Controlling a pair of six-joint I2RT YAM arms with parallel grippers.
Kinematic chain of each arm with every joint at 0, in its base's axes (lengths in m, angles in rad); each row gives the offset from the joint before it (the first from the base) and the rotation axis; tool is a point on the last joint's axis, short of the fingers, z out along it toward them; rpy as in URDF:
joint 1: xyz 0 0 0.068 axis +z
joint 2: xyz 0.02 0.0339 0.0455 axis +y
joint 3: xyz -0.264 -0.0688 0 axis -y
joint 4: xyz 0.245 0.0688 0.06 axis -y
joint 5: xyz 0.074 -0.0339 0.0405 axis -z
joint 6: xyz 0.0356 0 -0.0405 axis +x
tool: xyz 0 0 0 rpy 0 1.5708 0
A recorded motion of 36 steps. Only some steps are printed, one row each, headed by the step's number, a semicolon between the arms.
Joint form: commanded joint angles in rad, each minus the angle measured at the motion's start. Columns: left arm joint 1, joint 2, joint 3, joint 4, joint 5, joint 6; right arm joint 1, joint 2, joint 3, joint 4, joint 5, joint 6.
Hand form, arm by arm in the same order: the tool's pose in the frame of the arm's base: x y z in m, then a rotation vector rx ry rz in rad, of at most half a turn. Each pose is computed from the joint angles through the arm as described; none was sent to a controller.
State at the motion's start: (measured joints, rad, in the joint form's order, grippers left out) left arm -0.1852 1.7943 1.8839 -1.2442 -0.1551 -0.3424; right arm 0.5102 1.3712 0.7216 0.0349 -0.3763 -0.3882
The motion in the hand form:
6: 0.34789 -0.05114 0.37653 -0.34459 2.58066 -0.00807; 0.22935 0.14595 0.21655 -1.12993 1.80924 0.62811
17: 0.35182 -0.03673 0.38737 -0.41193 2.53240 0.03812; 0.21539 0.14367 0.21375 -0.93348 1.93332 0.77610
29: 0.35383 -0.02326 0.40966 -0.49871 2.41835 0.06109; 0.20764 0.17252 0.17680 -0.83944 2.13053 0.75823
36: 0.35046 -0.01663 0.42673 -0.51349 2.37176 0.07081; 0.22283 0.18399 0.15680 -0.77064 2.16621 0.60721
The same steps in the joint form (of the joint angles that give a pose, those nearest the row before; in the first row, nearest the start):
6: 0.0248 -0.0535 0.0141 0.0367 0.0121 -0.0453; -0.0058 -0.0732 -0.0448 0.0101 -0.1198 0.0492
17: 0.0632 -0.0395 0.0698 0.0253 -0.0242 -0.0513; 0.0127 -0.1291 -0.1027 0.0351 -0.1190 0.2916
29: 0.0974 -0.0335 0.1509 0.0404 -0.0675 -0.0780; 0.1396 0.0020 -0.1311 0.0954 0.0401 0.4547
36: 0.1142 -0.0275 0.2241 0.0152 -0.0797 -0.0712; 0.1567 0.1334 -0.1060 0.1837 0.1857 0.4638

